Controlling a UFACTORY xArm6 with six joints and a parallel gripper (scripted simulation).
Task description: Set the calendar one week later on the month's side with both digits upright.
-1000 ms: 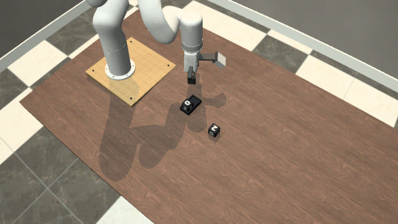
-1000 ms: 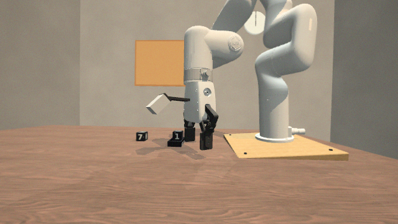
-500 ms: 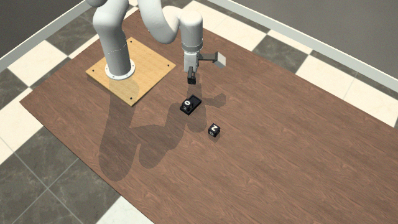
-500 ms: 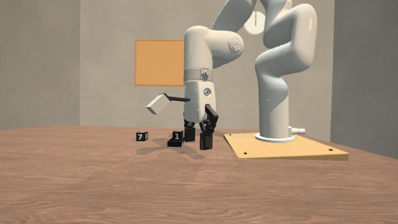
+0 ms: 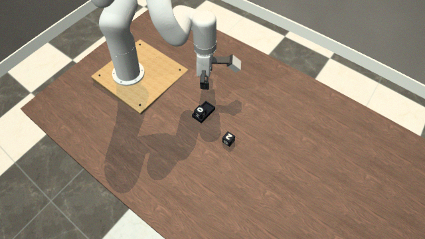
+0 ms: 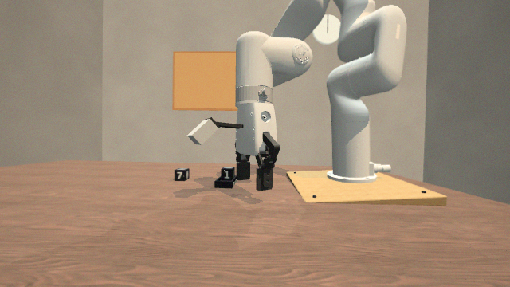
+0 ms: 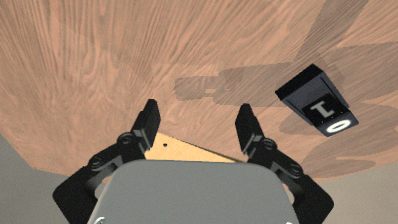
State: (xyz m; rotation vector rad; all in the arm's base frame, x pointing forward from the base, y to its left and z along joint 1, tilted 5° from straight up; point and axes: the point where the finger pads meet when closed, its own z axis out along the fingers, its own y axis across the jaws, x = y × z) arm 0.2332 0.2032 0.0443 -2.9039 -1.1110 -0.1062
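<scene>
Now: the black cube 110 mm to the right of my hand, 100 mm ahead of it and 10 mm below it. From my hand the other things lie so: black tray: 100 mm to the right, 100 mm ahead, 30 mm below.
</scene>
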